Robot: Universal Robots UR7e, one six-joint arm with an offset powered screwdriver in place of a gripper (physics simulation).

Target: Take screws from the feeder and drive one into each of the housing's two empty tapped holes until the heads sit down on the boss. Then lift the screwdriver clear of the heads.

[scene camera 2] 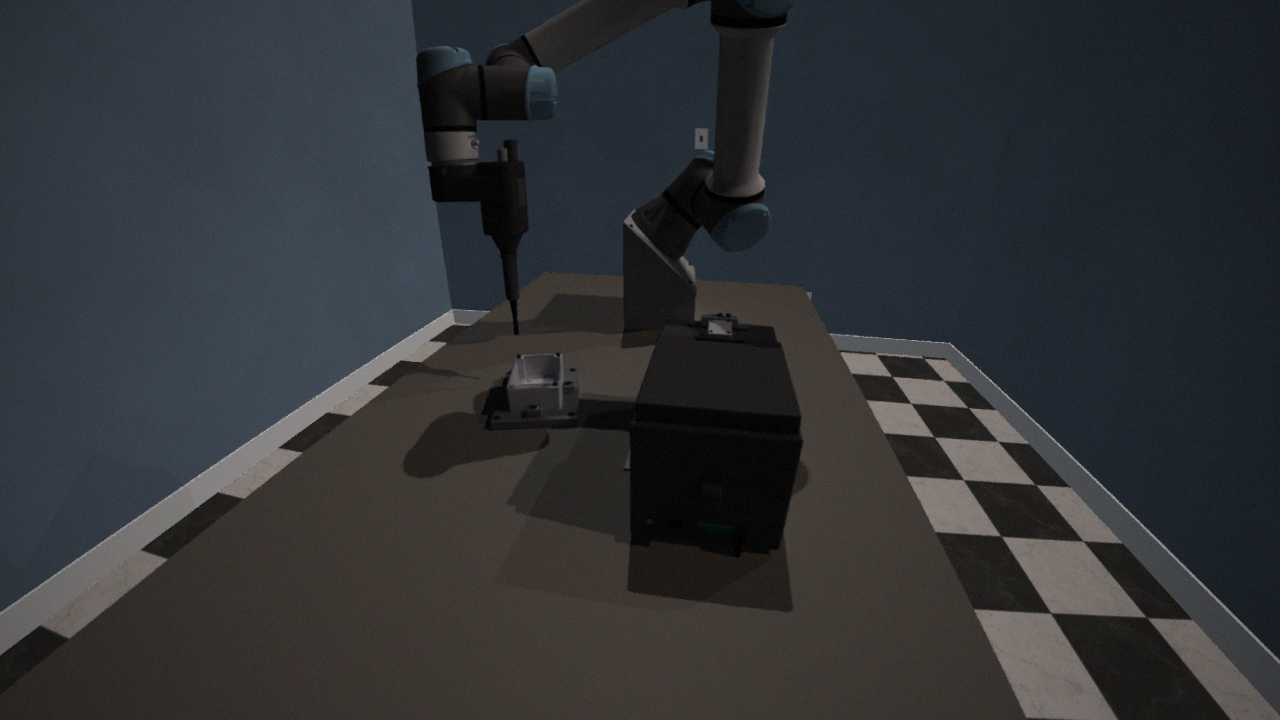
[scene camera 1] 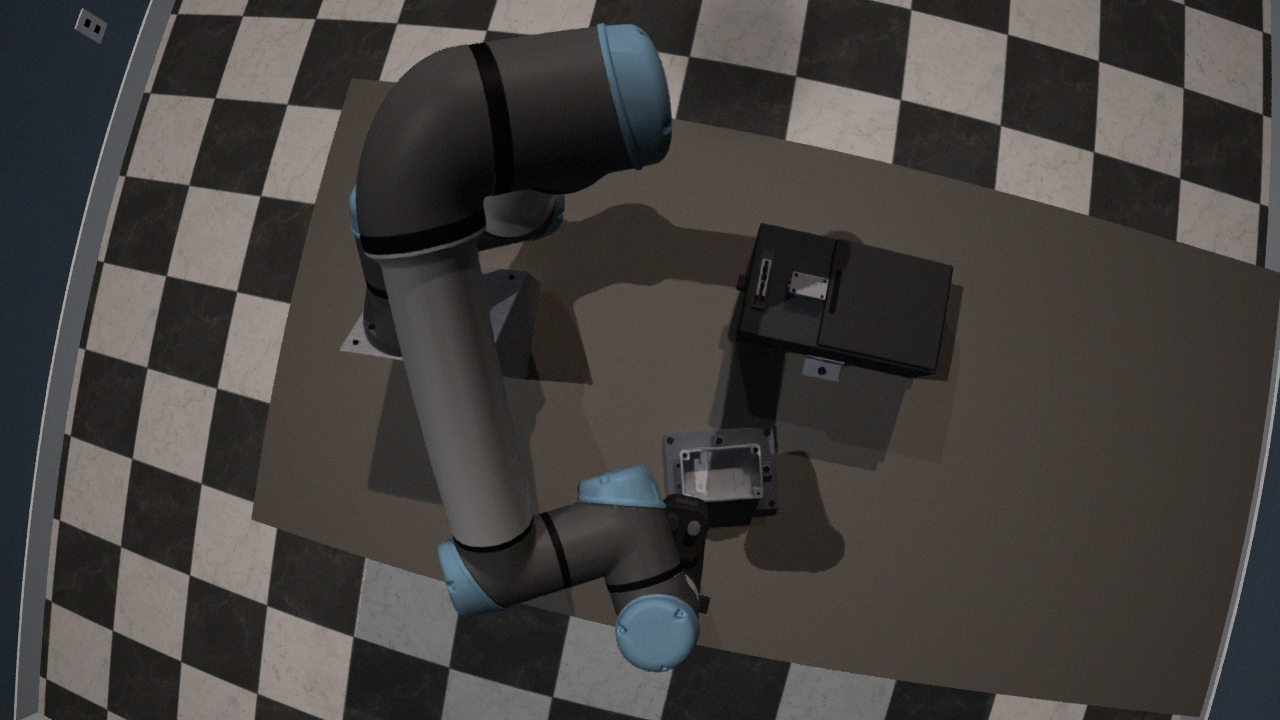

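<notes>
The light grey open-topped housing (scene camera 1: 761, 472) (scene camera 2: 534, 396) sits upright on a grey plate (scene camera 1: 675, 440). Dark spots show at its corner bosses; whether they are holes or screw heads is too small to tell. In the scene camera 1 view, the black tool body (scene camera 1: 687, 519) overlaps the housing's lower left corner and hides the bit tip. In the scene camera 2 view, my screwdriver (scene camera 2: 515, 333) points straight down, its tip above the housing's rear left, apart from it. Whether a screw is on the tip is not clear. The black screw feeder (scene camera 1: 886, 304) (scene camera 2: 716, 483) stands beyond the housing.
A small silver plate (scene camera 1: 809, 284) (scene camera 2: 719, 327) sits on the feeder's top. A grey bracket (scene camera 1: 822, 368) sticks out from the feeder's side facing the housing. The arm's base (scene camera 1: 512, 313) (scene camera 2: 657, 291) stands at the table's far end in the scene camera 2 view.
</notes>
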